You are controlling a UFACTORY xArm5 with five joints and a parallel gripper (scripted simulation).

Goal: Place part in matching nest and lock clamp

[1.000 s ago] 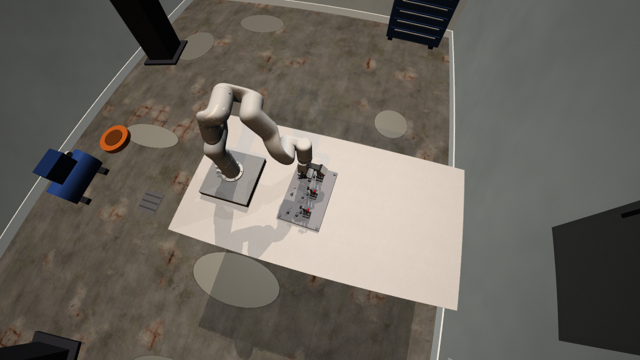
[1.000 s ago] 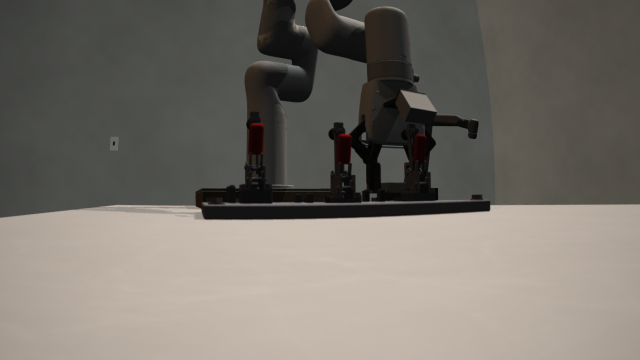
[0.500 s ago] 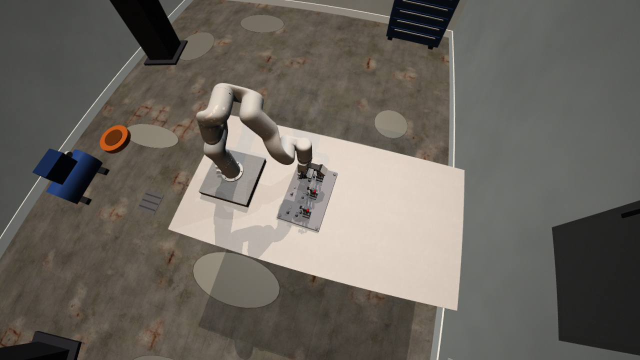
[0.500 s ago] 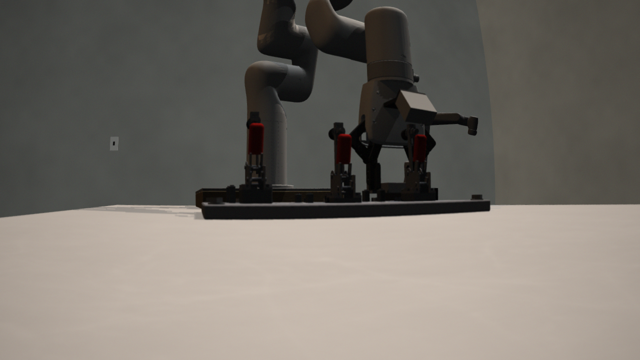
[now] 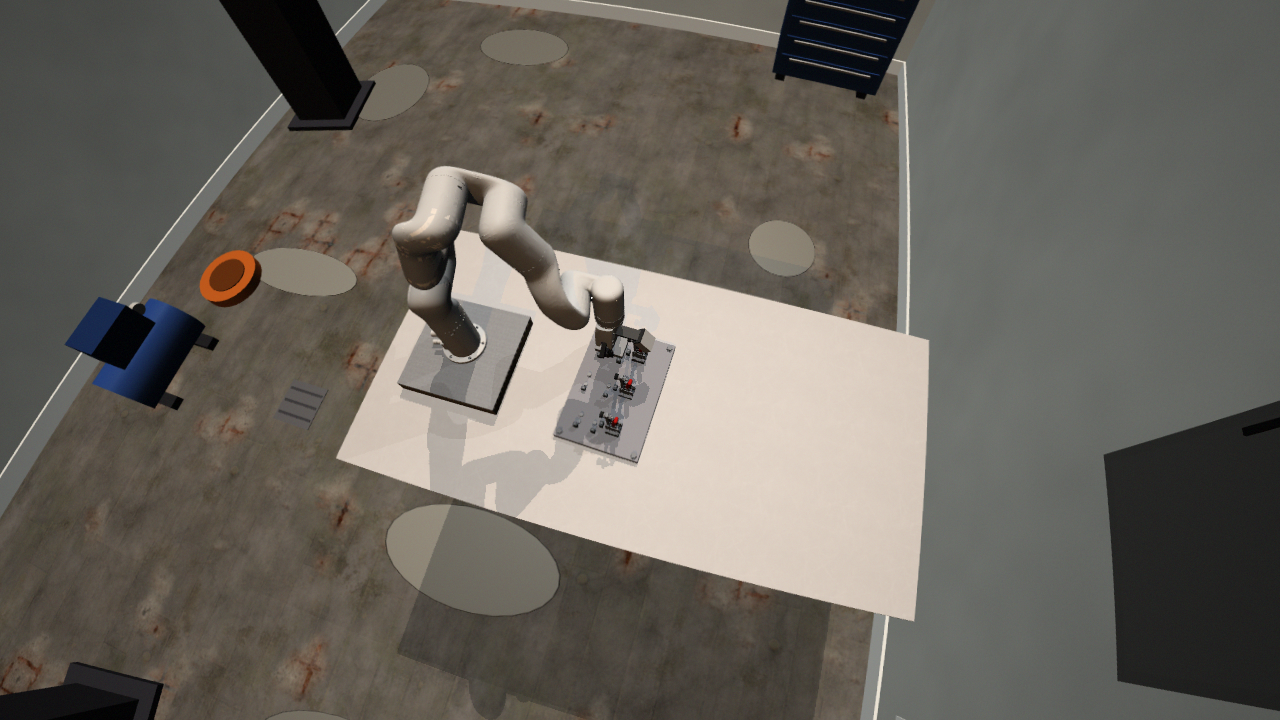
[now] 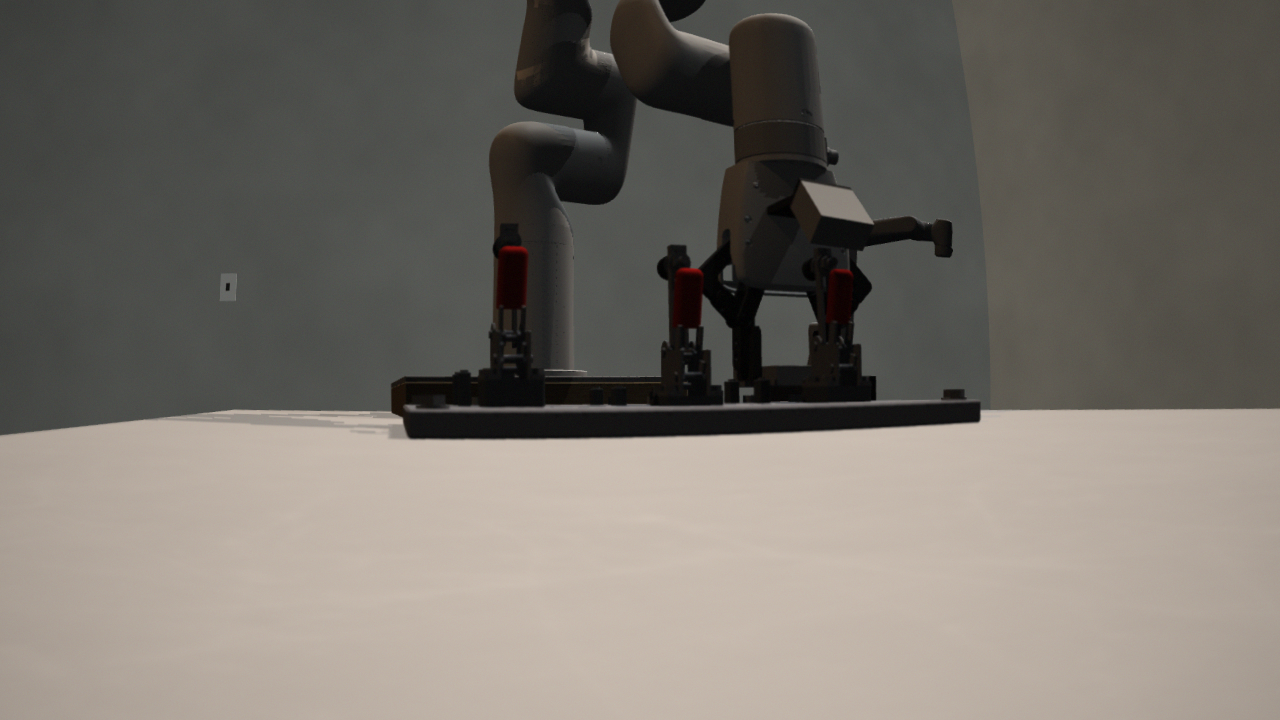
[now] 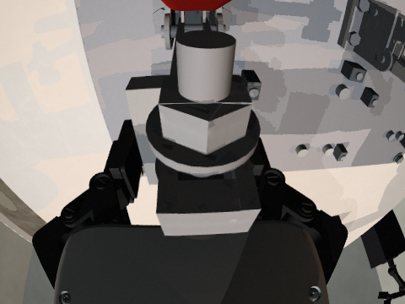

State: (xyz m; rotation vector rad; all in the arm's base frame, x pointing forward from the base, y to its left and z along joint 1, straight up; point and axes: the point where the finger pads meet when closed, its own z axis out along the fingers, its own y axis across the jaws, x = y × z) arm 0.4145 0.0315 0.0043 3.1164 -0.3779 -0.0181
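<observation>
Now: hand 120 mm to the left of the grey fixture plate, 40 mm above it and 20 mm short of it. Also, from my hand: part (10 mm below).
</observation>
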